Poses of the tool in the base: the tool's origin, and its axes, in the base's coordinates. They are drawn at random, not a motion.
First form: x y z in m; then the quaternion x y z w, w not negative.
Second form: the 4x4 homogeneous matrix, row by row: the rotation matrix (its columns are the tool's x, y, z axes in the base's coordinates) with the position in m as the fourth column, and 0 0 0 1 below. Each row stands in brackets. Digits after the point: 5 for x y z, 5 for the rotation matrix.
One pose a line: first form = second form
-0.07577 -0.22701 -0.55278 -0.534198 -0.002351 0.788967 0.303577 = [[-0.24495 -0.47651 -0.84436 -0.07577], [0.48154 -0.81567 0.32063 -0.22701], [-0.84150 -0.32805 0.42925 -0.55278], [0 0 0 1]]
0.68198 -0.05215 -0.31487 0.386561 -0.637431 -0.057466 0.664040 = [[0.18076 -0.41649 -0.89099 0.68198], [-0.56913 0.69454 -0.44012 -0.05215], [0.80213 0.58665 -0.11150 -0.31487], [0 0 0 1]]
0.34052 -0.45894 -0.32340 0.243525 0.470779 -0.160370 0.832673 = [[0.50530 0.49636 0.70590 0.34052], [-0.03778 0.82995 -0.55655 -0.45894], [-0.86212 0.25456 0.43813 -0.32340], [0 0 0 1]]
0.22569 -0.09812 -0.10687 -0.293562 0.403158 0.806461 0.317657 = [[-0.62583 -0.74906 -0.21736 0.22569], [0.27565 -0.47312 0.83677 -0.09812], [-0.72962 0.46376 0.50257 -0.10687], [0 0 0 1]]
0.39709 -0.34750 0.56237 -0.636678 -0.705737 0.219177 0.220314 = [[-0.09221 0.80208 -0.59006 0.39709], [0.99523 0.09321 -0.02882 -0.34750], [0.03188 -0.58990 -0.80685 0.56237], [0 0 0 1]]
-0.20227 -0.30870 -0.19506 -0.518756 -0.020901 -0.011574 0.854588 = [[0.99886 0.04147 -0.02372 -0.20227], [0.00190 0.46152 0.88713 -0.30870], [0.04773 -0.88616 0.46091 -0.19506], [0 0 0 1]]
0.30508 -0.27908 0.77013 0.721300 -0.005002 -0.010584 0.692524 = [[0.99973 0.00744 -0.02220 0.30508], [-0.02188 -0.04077 -0.99893 -0.27908], [-0.00834 0.99914 -0.04060 0.77013], [0 0 0 1]]
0.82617 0.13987 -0.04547 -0.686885 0.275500 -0.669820 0.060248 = [[-0.04912 -0.29776 0.95338 0.82617], [-0.45918 -0.84094 -0.28630 0.13987], [0.88698 -0.45184 -0.09542 -0.04547], [0 0 0 1]]
